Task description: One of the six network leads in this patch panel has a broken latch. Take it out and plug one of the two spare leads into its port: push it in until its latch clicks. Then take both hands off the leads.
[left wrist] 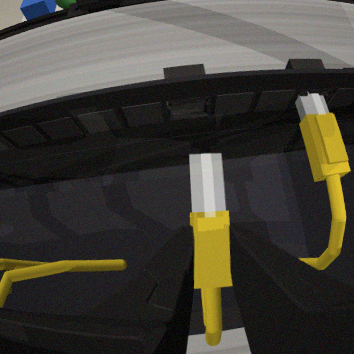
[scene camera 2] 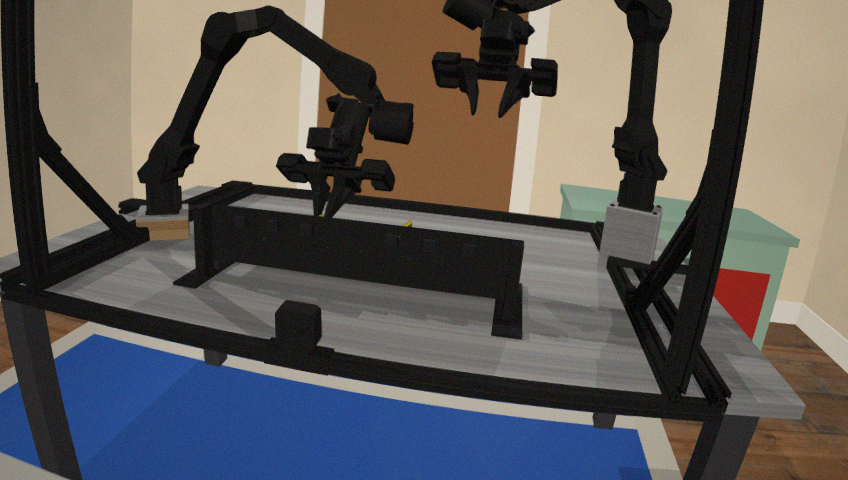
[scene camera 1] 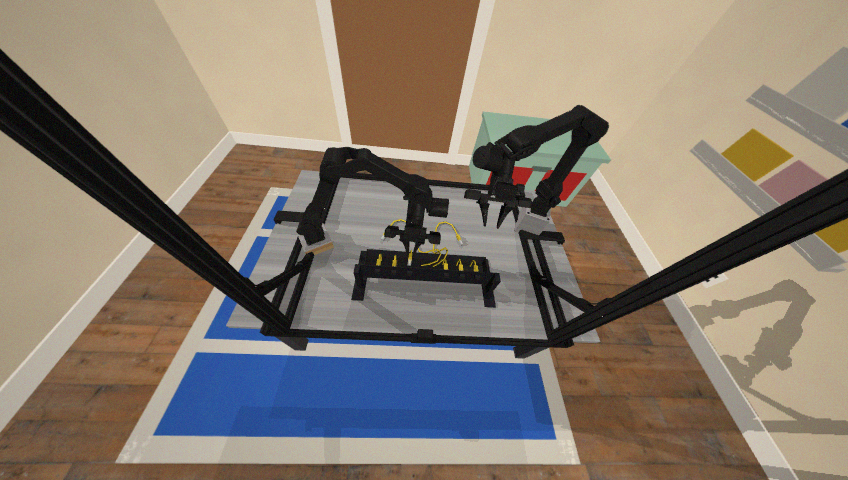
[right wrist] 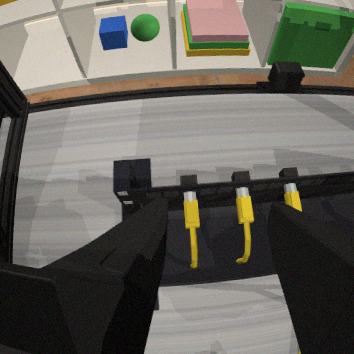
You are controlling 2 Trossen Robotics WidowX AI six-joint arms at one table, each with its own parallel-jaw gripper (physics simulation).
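Frame: origin at the left arm's base, x down, y back, z left, level; centimetres.
Where they show: left gripper, fingertip midpoint: (left wrist: 209, 236) (scene camera 1: 410, 257); right gripper, fingertip midpoint: (scene camera 2: 485, 114) (scene camera 1: 491, 227) (right wrist: 219, 212); left arm's base at its link origin: (scene camera 2: 163, 210) (scene camera 1: 314, 236); right arm's base at its link origin: (scene camera 2: 636, 206) (scene camera 1: 538, 209).
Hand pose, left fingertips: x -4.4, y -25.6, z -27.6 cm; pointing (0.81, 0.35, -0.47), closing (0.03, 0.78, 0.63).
Things, the pixels of their top centre, and the offset from my left fingertips. "pt": a spot on its surface instead. Level surfaces: height alone.
- black patch panel at its top centre: (left wrist: 13, 160) (scene camera 2: 355, 216) (scene camera 1: 428, 263) dx -2.1, dy -3.7, dz -5.9 cm
- yellow network lead at its top centre: (left wrist: 210, 216) (scene camera 1: 410, 258) dx -0.7, dy +0.4, dz -0.5 cm
- neighbouring lead at its top centre: (left wrist: 324, 113) dx -0.7, dy +6.5, dz -0.4 cm
- Loose yellow cable at a spot on its surface: (scene camera 1: 439, 257) pt dx +2.0, dy -10.2, dz -3.9 cm
- table at its surface level: dx +8.7 cm
The black patch panel (scene camera 1: 368, 272) (scene camera 2: 357, 255) (left wrist: 100, 97) (right wrist: 220, 241) stands on the table. My left gripper (scene camera 1: 410, 249) (scene camera 2: 324, 215) (left wrist: 209, 236) is shut on a yellow network lead (scene camera 1: 410, 256) (left wrist: 212, 255). Its whole clear plug shows in the left wrist view, apart from the row of ports and pointing at it. A neighbouring lead (left wrist: 325, 145) sits in its port. Three leads (right wrist: 191, 212) (right wrist: 244, 207) (right wrist: 292, 196) are plugged in at the panel's other half. Two spare leads (scene camera 1: 397, 221) (scene camera 1: 457, 233) lie behind the panel. My right gripper (scene camera 1: 492, 226) (scene camera 2: 486, 114) is open and empty, high above the table. Latch details are too small to tell.
Loose yellow cable (scene camera 1: 440, 257) runs over the panel's middle, right of my left gripper in scene camera 1. Black frame rails (scene camera 1: 357, 334) (scene camera 2: 446, 378) edge the table (scene camera 1: 333, 309). A green cabinet (scene camera 1: 505, 124) stands behind the right arm. A shelf holds a blue cube (right wrist: 113, 33) and a green ball (right wrist: 145, 27).
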